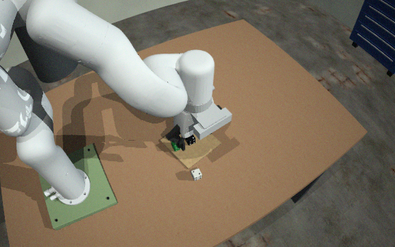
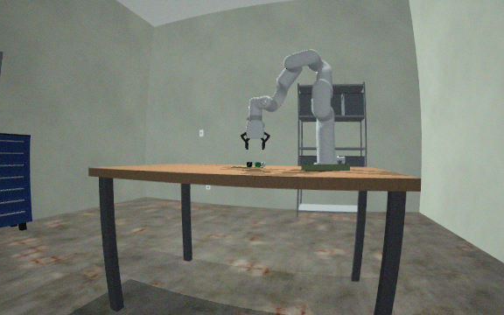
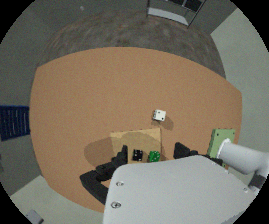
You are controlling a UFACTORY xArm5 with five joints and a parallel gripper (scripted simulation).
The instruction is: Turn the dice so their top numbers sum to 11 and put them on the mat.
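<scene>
Right now my hand is 40 mm past the white die, 60 mm to the left of it and 100 mm above it. From my hand the other things lie so: tan mat 20 mm ahead, 50 mm to the left, 110 mm below; green die 30 mm behind, 60 mm to the left, 90 mm below; black die 20 mm ahead, 50 mm to the left, 90 mm below.
</scene>
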